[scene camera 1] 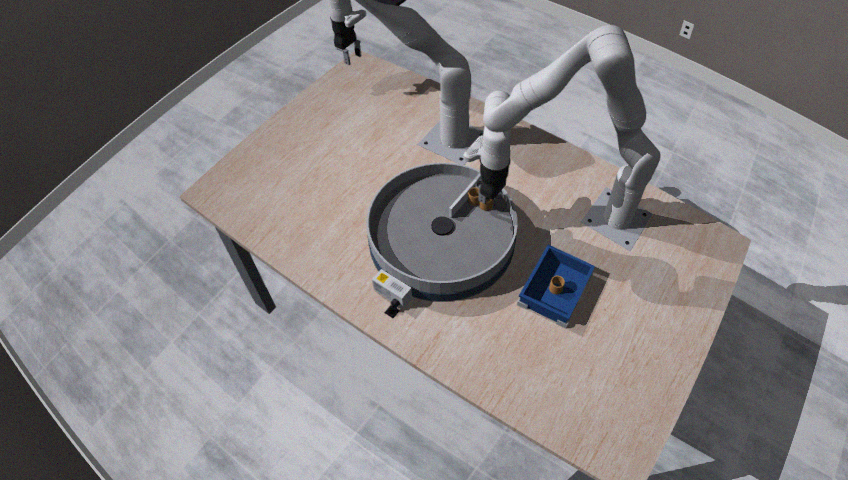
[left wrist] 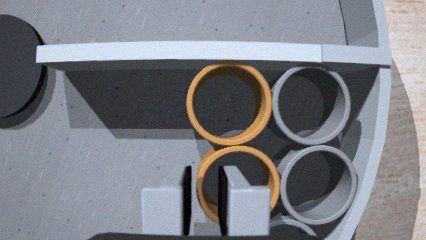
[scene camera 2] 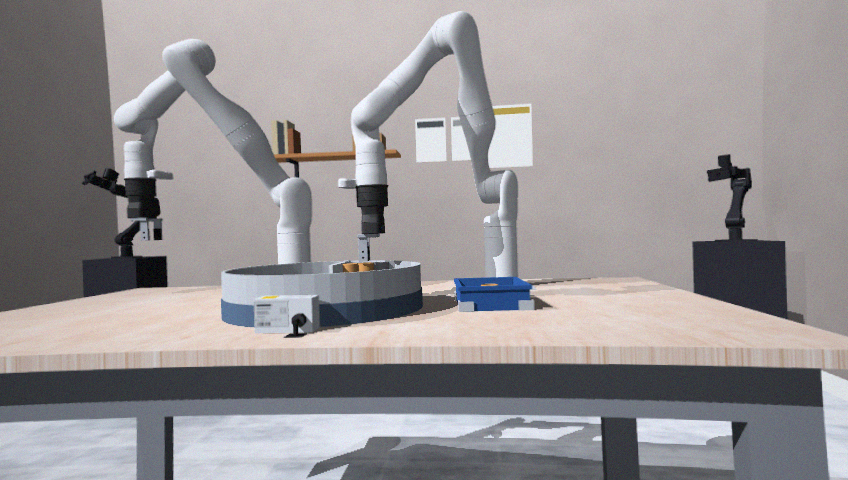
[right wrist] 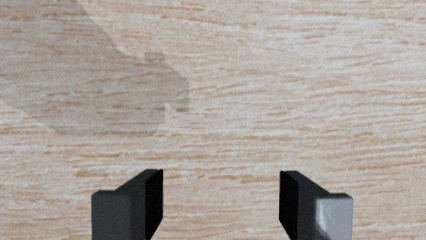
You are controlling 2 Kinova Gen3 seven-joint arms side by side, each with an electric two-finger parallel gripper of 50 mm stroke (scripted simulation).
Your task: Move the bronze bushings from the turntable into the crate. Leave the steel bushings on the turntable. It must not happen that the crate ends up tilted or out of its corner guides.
Scene:
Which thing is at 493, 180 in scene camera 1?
The left gripper.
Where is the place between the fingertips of the left gripper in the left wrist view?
204, 190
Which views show the blue crate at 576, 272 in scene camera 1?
Scene camera 1 and scene camera 2 only.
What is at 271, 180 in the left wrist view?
A bronze bushing.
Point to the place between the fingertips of the right gripper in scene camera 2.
At 151, 240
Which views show the left gripper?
Scene camera 1, the left wrist view and scene camera 2 only.

